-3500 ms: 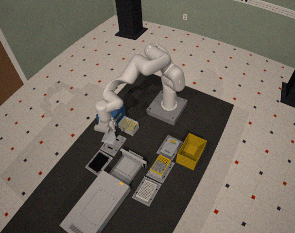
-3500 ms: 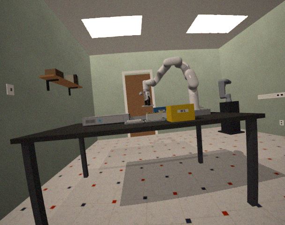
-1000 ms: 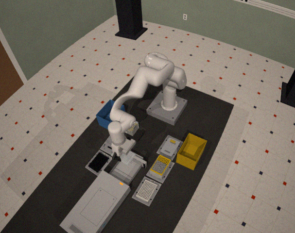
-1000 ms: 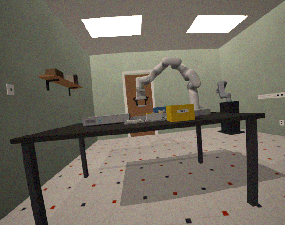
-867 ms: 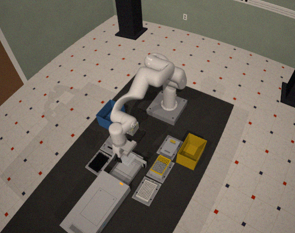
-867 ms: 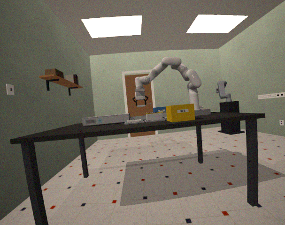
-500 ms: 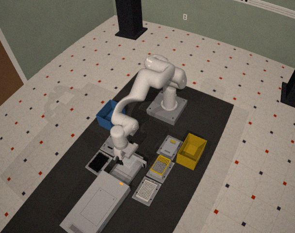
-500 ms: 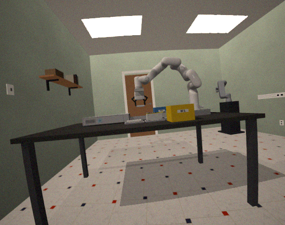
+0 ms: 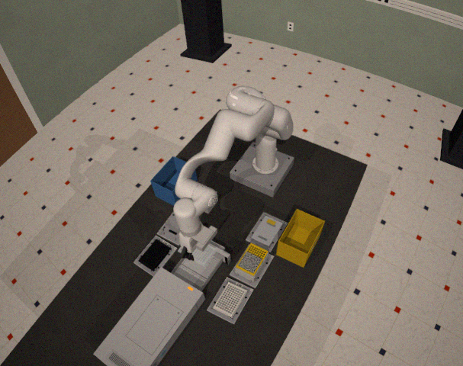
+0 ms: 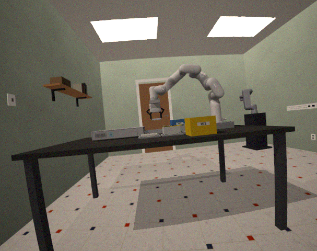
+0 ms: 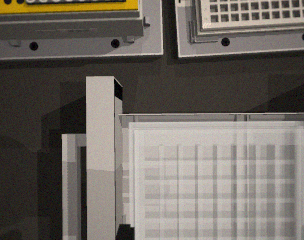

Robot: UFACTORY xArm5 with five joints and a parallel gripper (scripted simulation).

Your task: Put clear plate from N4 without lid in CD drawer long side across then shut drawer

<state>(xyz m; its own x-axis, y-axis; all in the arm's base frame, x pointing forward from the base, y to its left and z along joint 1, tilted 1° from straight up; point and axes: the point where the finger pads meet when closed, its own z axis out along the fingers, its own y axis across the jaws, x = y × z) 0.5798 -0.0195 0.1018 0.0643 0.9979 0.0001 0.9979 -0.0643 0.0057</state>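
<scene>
Now: the drawer 3 cm ahead of my hand and 11 cm below it. Round my hand: black plate 6 cm ahead, 20 cm to the right, 13 cm below; white plate 8 cm ahead, 18 cm to the left, 13 cm below; clear plate 1 cm below.
</scene>
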